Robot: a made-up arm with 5 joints. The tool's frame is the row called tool.
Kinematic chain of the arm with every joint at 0, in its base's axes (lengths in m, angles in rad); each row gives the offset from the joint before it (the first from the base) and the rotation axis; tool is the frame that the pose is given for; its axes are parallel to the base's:
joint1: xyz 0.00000 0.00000 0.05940 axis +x
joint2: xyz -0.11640 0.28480 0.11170 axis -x
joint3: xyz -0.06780 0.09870 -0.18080 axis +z
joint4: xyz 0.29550 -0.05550 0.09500 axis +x
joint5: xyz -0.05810 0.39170 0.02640 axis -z
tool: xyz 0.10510 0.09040 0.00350
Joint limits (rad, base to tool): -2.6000..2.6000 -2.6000..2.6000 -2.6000..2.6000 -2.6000..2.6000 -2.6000..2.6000
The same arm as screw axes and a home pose.
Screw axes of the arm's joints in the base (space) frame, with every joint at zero. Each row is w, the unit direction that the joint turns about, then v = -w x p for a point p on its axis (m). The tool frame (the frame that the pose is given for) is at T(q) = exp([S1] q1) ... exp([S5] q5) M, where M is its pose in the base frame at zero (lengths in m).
S1: w 1 0 0 v 0 0.0594 0
S2: w -1 0 0 v 0 -0.1711 0.2848
S3: w 0 0 1 v 0.3835 0.1842 0
S4: w 1 0 0 v 0 0.0853 -0.328
S5: w 0 0 -1 v -0.7197 0.0532 0
M: xyz 0.1583 0.8101 0.1152 (m) quaternion w x y z 1 0 0 0
Joint limits (deg, base to tool): -148.97..148.97 -148.97..148.97 -148.97..148.97 -148.97..148.97 -148.97..148.97

